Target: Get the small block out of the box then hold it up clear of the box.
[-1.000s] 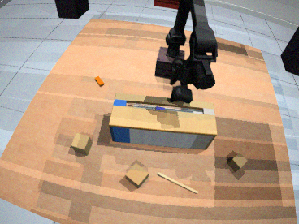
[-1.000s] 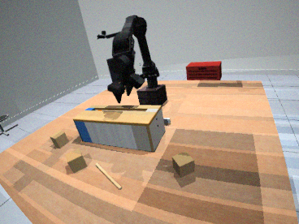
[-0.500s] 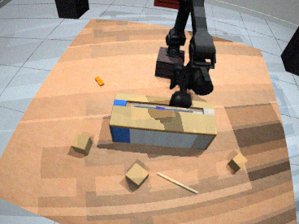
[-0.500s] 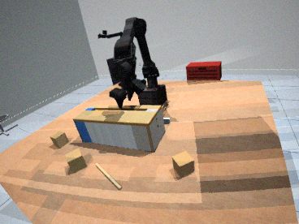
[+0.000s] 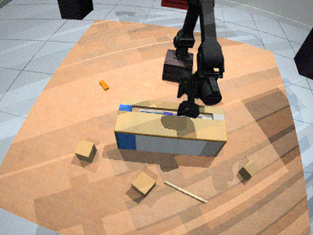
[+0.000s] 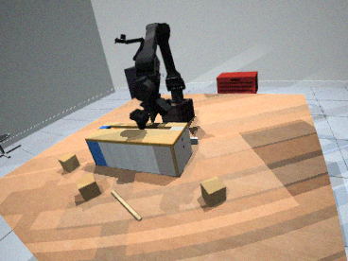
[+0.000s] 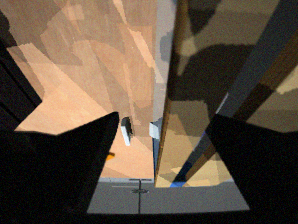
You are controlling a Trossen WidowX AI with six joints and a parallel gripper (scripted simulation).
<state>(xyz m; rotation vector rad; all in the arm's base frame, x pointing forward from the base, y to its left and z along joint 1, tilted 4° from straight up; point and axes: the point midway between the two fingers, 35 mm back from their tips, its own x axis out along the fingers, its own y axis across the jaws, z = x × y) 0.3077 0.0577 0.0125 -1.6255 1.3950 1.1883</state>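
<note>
My gripper tip is 40 mm short of the box, 10 mm to the left of it and 40 mm above it. Also, from my gripper tip: orange block: 100 mm behind, 360 mm to the right, 100 mm below; thin stick: 280 mm ahead, 110 mm to the left, 100 mm below.
</note>
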